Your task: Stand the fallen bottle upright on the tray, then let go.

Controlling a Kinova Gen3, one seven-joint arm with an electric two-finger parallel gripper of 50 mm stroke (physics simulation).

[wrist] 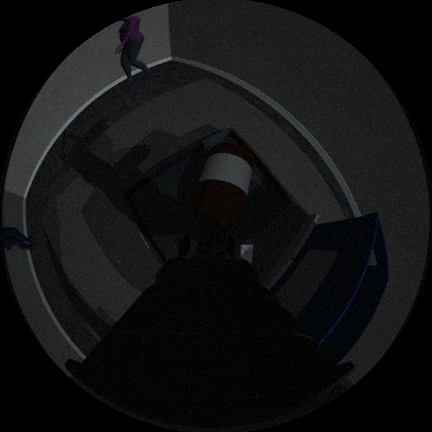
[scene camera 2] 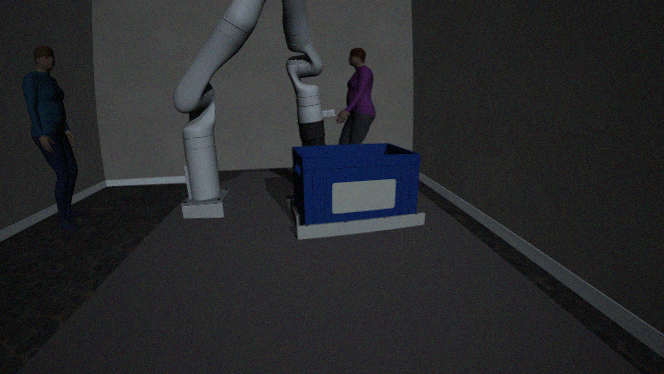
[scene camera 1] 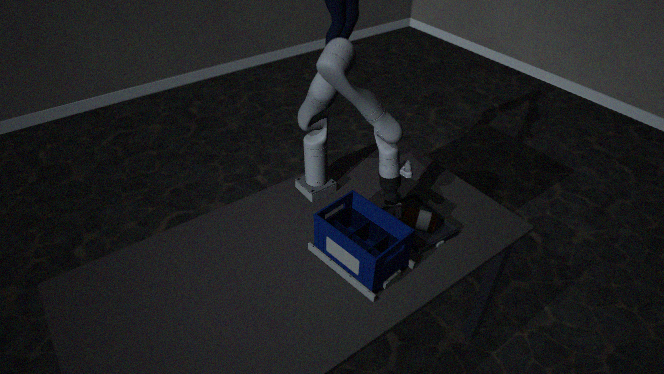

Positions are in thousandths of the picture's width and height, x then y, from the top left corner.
Observation:
In view: a brown bottle (wrist: 506,471).

